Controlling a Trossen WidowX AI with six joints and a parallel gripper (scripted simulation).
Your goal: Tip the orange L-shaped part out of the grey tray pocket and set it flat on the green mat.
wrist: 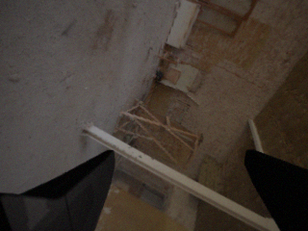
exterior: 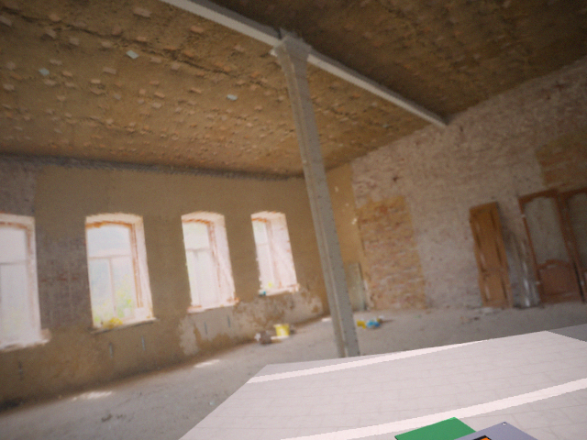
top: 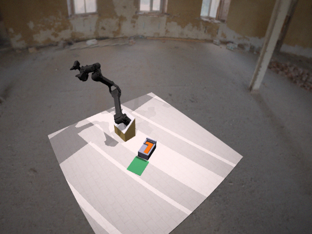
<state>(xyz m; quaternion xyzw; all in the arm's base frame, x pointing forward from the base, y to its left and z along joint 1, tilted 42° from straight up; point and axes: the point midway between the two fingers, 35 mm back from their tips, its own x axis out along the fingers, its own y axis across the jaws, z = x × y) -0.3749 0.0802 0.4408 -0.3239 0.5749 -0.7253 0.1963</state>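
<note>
Right now the orange L-shaped part is 630 mm ahead of my gripper tip, 500 mm below it and 280 mm to the left of it. Also, from my gripper tip: green mat (700 mm ahead, 570 mm below, 130 mm to the left).
</note>
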